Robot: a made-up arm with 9 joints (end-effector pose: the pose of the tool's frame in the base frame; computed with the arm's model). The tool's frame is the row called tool.
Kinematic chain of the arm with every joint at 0, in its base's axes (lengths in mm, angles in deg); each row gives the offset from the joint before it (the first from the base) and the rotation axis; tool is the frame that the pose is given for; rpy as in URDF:
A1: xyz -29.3 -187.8 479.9 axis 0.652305 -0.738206 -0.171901
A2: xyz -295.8 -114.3 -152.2 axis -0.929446 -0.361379 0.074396
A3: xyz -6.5 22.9 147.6 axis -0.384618 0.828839 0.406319
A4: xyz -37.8 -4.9 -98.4 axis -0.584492 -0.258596 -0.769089
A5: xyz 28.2 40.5 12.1 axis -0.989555 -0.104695 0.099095
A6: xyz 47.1 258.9 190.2 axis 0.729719 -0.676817 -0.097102
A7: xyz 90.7 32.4 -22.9 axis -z
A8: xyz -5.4 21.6 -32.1 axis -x
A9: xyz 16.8 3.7 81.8 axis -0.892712 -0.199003 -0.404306
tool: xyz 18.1 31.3 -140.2 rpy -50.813 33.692 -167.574
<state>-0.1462 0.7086 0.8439 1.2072 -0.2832 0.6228 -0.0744 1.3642 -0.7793</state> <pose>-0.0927 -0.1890 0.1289 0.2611 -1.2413 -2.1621</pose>
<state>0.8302 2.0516 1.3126 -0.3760 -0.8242 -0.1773 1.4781 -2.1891 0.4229</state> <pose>0.0984 -0.1268 0.1265 -2.7295 0.3665 0.3704</pose>
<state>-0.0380 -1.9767 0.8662 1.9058 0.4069 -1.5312 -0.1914 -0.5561 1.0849</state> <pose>-0.2584 -0.2827 0.2887 -1.8530 -0.7942 -1.8340</pose>
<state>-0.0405 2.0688 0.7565 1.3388 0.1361 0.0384 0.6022 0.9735 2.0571</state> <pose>0.0487 -0.3459 0.1826 -0.1131 0.7920 -1.8234</pose>
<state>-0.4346 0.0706 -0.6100 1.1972 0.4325 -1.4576 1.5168 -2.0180 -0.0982</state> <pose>-0.0065 -0.3016 0.5228 1.8977 -1.1466 -1.7083</pose>
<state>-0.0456 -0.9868 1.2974 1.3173 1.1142 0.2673 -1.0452 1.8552 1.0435</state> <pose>-0.5193 -0.1725 0.0647 0.5004 -1.0958 0.7801</pose>
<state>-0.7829 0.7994 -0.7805 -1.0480 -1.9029 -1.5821 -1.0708 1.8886 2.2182</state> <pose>-0.0518 -0.1931 0.8131 2.1372 0.4728 -0.4905</pose>
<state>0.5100 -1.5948 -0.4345 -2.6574 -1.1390 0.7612 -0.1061 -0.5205 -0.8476</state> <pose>0.1829 -0.5250 0.2589 2.0710 0.5550 -1.9658</pose>
